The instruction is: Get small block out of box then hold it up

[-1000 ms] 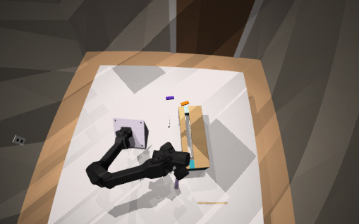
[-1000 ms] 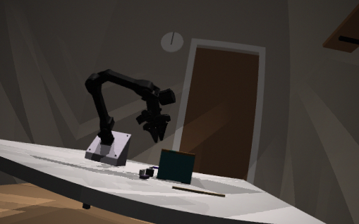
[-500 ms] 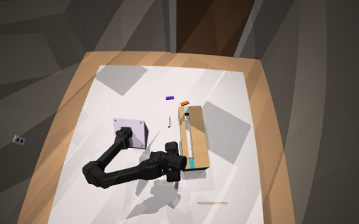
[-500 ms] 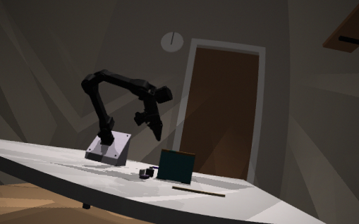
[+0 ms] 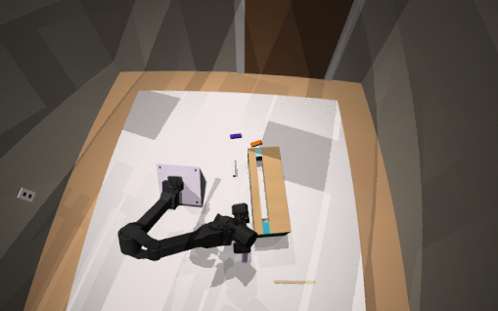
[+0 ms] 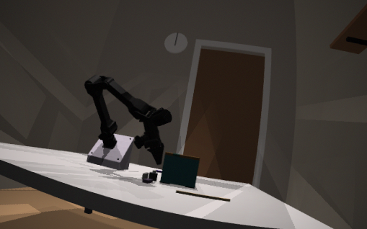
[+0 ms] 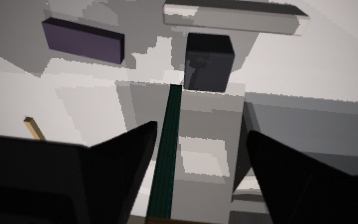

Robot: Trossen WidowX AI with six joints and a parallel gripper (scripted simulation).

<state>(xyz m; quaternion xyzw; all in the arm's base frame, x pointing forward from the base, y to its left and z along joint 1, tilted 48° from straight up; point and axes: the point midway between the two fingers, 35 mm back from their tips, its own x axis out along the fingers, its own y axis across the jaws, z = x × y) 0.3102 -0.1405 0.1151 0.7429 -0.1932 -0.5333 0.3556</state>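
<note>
Now: gripper tip 6 cm above the dark grey block and 2 cm past it. From my gripper tip the other things lie so: thin wooden stick 21 cm to the right, 20 cm ahead, 7 cm below; box 17 cm to the left, 4 cm ahead, 1 cm below; light purple block 10 cm to the right, 7 cm below, 1 cm behind.
</note>
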